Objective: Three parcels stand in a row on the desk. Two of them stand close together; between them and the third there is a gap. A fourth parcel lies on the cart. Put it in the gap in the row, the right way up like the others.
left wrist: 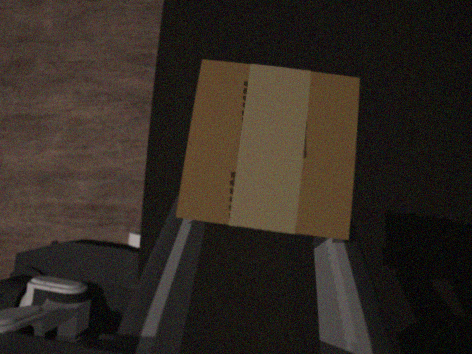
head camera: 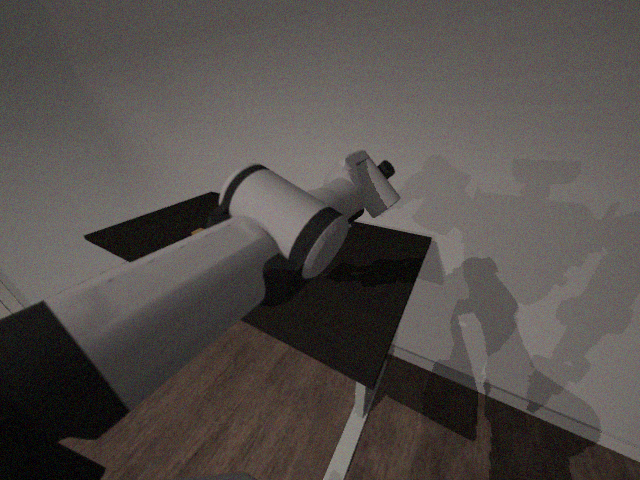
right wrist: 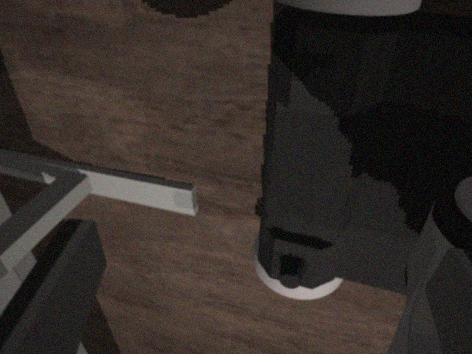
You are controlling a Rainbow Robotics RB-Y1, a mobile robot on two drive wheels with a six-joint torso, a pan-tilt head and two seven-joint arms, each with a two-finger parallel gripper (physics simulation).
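Places are measured from the robot's base along level axes (x ahead, y right, z down), in millimetres.
Where they show: left gripper, fingertip midpoint: (left wrist: 260, 217); right gripper, fingertip midpoint: (right wrist: 269, 256).
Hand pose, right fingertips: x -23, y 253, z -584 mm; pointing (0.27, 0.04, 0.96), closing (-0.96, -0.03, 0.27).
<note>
Each offset is from my right fingertips to the top centre of the thing. "spot": to the spot under its first point. Level surfaces: height alone.
An orange-brown parcel @[dx +400, dy -678, dz -624 mm] (left wrist: 270, 150) with a pale tape band is held between the fingers of my left gripper (left wrist: 260, 217), over the dark desk top @[dz -367 mm] (left wrist: 410, 150) (head camera: 382, 310) in the left wrist view. Its underside and its height above the desk cannot be told. In the head camera view my left arm hides the gripper and this parcel. A small orange patch @[spot: dx +482, dy -1334, dz -418 mm] (head camera: 197, 230), apparently part of a parcel on the desk, shows behind the arm; the rest of the row and the gap are hidden. My right gripper (right wrist: 269, 256) is open and empty over the floor. The cart does not show.
My left arm (head camera: 170, 289) crosses the head camera view above the desk. A pale desk leg (head camera: 345, 444) stands at the desk's near right corner. A grey wall (head camera: 310, 77) rises behind the desk. A pale leg foot (right wrist: 140, 191) and my dark base (right wrist: 310, 200) show in the right wrist view.
</note>
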